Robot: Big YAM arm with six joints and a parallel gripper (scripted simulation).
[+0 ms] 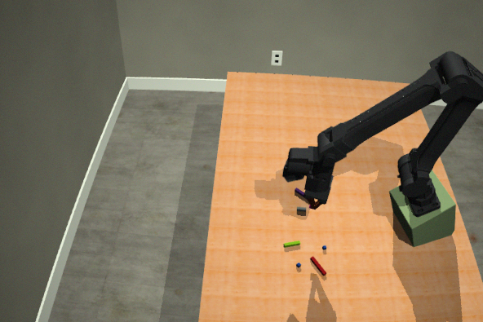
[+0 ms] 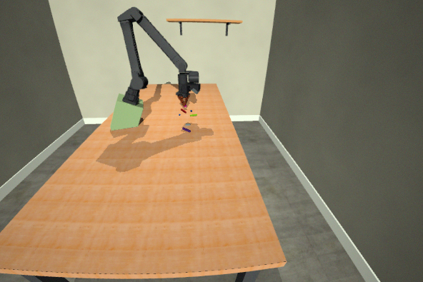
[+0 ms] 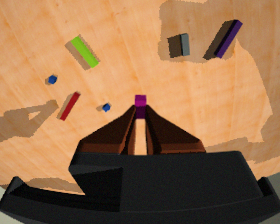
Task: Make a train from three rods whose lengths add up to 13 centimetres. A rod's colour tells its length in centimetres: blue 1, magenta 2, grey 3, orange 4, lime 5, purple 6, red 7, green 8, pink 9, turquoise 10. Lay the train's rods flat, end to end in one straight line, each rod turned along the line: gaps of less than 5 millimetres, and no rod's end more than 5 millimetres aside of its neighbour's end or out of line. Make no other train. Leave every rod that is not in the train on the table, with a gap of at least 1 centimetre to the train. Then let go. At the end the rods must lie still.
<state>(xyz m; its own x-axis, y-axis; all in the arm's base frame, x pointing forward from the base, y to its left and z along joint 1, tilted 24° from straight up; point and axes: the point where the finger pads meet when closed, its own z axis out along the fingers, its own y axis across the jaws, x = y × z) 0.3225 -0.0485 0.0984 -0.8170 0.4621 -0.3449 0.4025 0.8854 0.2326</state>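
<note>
Now: the grey rod 11 cm below my hand, 8 cm to the right of it and 1 cm ahead of it. Round my hand: lime rod: 11 cm below, 7 cm ahead, 6 cm to the left; magenta rod: 1 cm below; purple rod: 14 cm to the right, 11 cm below.
</note>
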